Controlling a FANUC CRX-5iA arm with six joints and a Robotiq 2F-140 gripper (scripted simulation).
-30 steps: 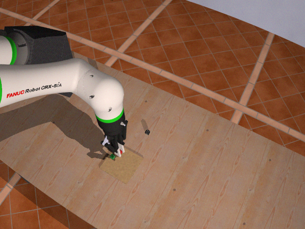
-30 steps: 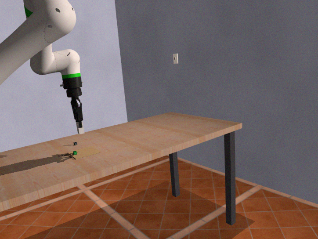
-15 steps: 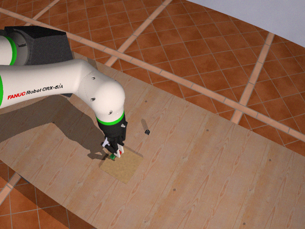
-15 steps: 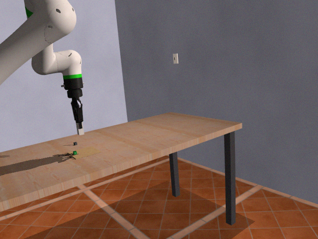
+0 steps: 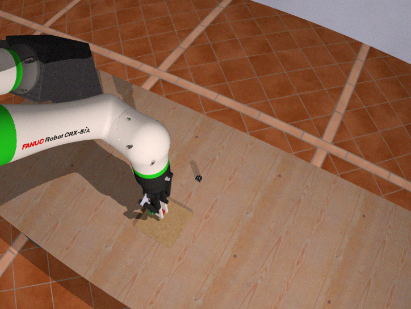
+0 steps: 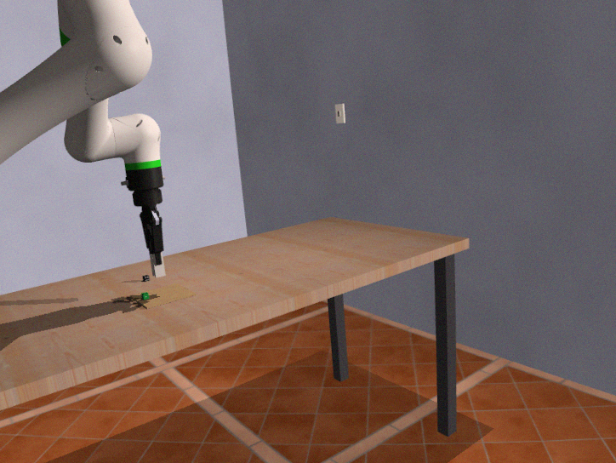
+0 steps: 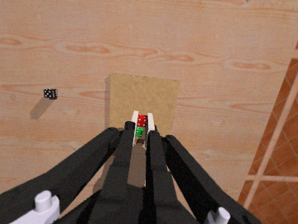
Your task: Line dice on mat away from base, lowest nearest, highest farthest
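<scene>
My gripper is now 90 mm above the tan mat. Also, from my hand: red die (30 mm below); then green die (50 mm behind, 10 mm to the left, 80 mm below); then black die (30 mm ahead, 190 mm to the left, 80 mm below).
</scene>
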